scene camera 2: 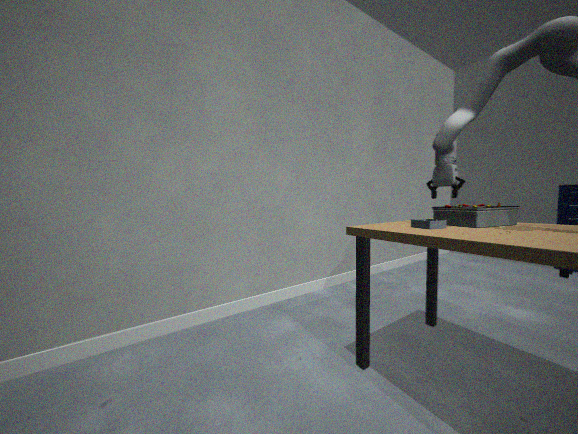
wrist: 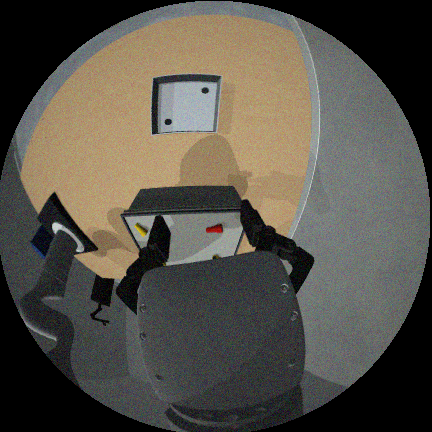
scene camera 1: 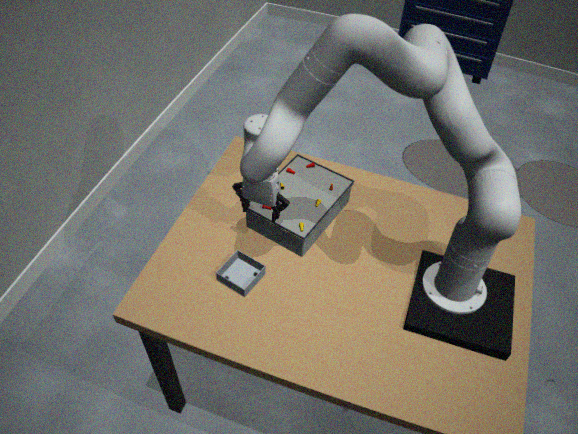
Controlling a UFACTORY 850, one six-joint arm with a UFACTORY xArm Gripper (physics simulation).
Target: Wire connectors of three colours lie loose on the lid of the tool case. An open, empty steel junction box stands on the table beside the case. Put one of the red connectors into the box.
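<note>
My gripper (scene camera 1: 260, 212) (scene camera 2: 444, 195) (wrist: 202, 216) is open and empty, pointing down a little above the near end of the tool case (scene camera 1: 275, 234) (scene camera 2: 492, 218) (wrist: 185, 199). A red connector (scene camera 1: 267, 207) (wrist: 215, 229) lies on the lid near that end; in the wrist view it shows between the spread fingers, nearer the right one. Two more red connectors (scene camera 1: 290, 171) (scene camera 1: 311, 165) lie towards the far end. Yellow connectors (scene camera 1: 301, 227) (scene camera 1: 318, 203) (scene camera 1: 282, 186) and an orange one (scene camera 1: 331, 187) also lie on the lid. The open steel junction box (scene camera 1: 231, 285) (scene camera 2: 427, 224) (wrist: 155, 107) is empty.
The junction box stands apart from the case on the wooden table (scene camera 1: 320, 320), towards its left edge in scene camera 1. The arm's black base plate (scene camera 1: 457, 330) is at the right. A blue drawer cabinet (scene camera 1: 457, 35) stands on the floor behind the table.
</note>
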